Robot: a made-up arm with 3 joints. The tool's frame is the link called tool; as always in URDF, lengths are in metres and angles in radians. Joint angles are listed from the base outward. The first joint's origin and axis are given. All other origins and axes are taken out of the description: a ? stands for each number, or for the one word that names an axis. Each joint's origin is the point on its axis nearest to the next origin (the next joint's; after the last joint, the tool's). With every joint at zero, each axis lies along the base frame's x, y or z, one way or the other. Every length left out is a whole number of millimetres.
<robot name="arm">
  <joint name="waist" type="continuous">
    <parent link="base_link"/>
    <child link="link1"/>
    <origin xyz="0 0 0.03"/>
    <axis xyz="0 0 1"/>
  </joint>
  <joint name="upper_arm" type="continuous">
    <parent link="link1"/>
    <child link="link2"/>
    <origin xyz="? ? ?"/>
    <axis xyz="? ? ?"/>
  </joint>
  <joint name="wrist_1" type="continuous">
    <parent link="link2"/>
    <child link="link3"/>
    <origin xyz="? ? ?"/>
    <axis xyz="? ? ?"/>
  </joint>
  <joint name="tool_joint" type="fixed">
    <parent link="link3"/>
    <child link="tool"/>
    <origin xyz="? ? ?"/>
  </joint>
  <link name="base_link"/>
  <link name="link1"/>
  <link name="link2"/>
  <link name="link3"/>
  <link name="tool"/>
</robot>
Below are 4 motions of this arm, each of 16 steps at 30 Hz.
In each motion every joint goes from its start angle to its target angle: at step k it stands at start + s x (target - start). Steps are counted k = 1, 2, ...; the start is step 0. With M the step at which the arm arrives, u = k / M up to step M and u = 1 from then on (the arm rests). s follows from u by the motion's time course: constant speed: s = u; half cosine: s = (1 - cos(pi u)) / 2; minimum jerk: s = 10 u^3 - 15 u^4 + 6 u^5.
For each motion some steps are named. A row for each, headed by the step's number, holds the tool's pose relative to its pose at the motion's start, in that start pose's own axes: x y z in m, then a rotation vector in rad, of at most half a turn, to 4 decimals.
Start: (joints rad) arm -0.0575 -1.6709 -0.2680
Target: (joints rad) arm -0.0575 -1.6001 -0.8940
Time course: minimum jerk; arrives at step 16
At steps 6, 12, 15, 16:
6: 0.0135 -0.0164 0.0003 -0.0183 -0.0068 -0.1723
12: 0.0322 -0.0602 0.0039 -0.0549 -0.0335 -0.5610
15: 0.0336 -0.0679 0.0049 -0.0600 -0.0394 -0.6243
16: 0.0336 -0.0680 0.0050 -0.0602 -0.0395 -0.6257

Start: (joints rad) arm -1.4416 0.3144 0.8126
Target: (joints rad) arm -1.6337 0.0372 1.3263
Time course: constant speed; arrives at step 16
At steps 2, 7, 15, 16:
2: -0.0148 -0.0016 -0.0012 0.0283 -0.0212 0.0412
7: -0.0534 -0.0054 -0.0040 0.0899 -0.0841 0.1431
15: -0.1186 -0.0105 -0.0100 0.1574 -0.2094 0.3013
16: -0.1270 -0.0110 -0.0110 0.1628 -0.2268 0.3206

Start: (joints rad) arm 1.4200 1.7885 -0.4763
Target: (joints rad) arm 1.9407 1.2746 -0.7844
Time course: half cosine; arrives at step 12
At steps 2, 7, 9, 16:
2: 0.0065 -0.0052 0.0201 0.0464 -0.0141 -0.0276
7: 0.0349 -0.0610 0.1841 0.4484 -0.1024 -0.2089
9: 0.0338 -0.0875 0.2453 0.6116 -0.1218 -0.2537
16: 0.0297 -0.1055 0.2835 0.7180 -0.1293 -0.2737

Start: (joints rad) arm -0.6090 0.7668 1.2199
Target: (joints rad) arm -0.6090 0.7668 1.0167
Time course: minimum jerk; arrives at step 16
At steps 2, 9, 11, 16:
2: 0.0003 -0.0003 0.0000 0.0000 0.0000 -0.0033
9: 0.0102 -0.0119 0.0000 0.0000 0.0000 -0.1252
11: 0.0132 -0.0161 0.0000 0.0000 0.0000 -0.1666
16: 0.0157 -0.0200 0.0000 0.0000 0.0000 -0.2032

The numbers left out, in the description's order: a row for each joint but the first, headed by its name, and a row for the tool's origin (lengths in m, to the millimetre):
upper_arm: xyz 0.491 -0.107 0, axis -1 0 0
wrist_1: xyz 0 -0.055 0.015, axis 0 0 1
tool: xyz 0.09 0.087 0

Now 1 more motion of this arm.
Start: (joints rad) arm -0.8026 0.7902 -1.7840
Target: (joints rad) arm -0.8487 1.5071 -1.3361
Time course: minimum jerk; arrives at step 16
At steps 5, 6, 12, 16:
5: -0.0069 0.0054 0.0166 0.0160 -0.1282 0.0751
6: -0.0117 0.0080 0.0245 0.0200 -0.1966 0.1149
12: -0.0569 0.0197 0.0558 -0.0299 -0.6468 0.3689
16: -0.0657 0.0209 0.0572 -0.0510 -0.7216 0.4091

